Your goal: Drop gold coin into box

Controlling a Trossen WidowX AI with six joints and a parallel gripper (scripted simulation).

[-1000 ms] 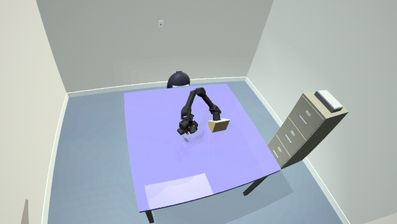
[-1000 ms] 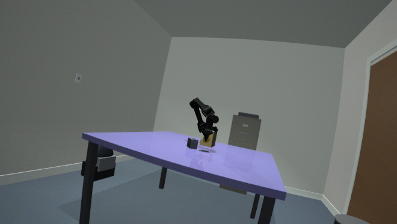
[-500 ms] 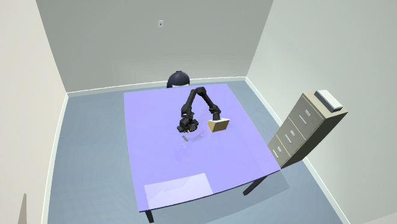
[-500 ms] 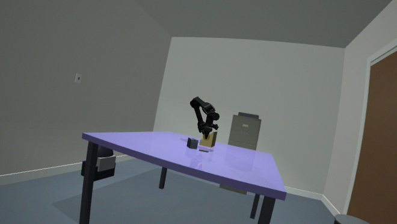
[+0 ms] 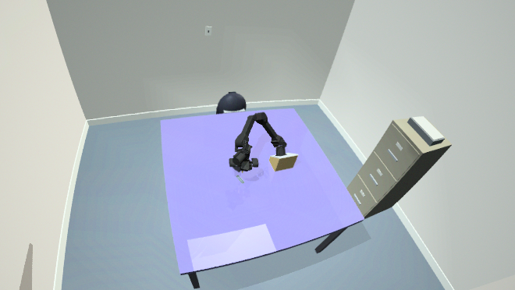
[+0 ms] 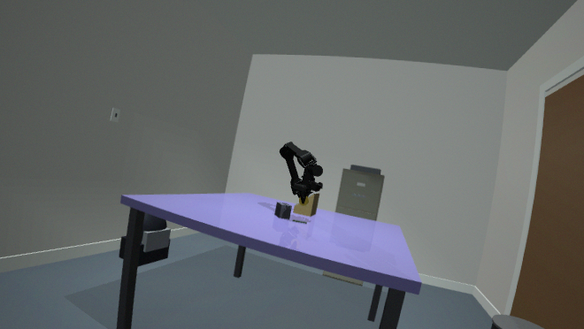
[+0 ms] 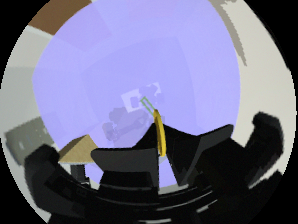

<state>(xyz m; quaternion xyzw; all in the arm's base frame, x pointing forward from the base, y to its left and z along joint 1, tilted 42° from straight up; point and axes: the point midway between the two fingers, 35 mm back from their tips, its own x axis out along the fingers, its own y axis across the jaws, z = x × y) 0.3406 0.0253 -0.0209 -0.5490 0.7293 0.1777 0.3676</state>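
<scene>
Now: the gold coin 2 cm above my gripper tip.
</scene>
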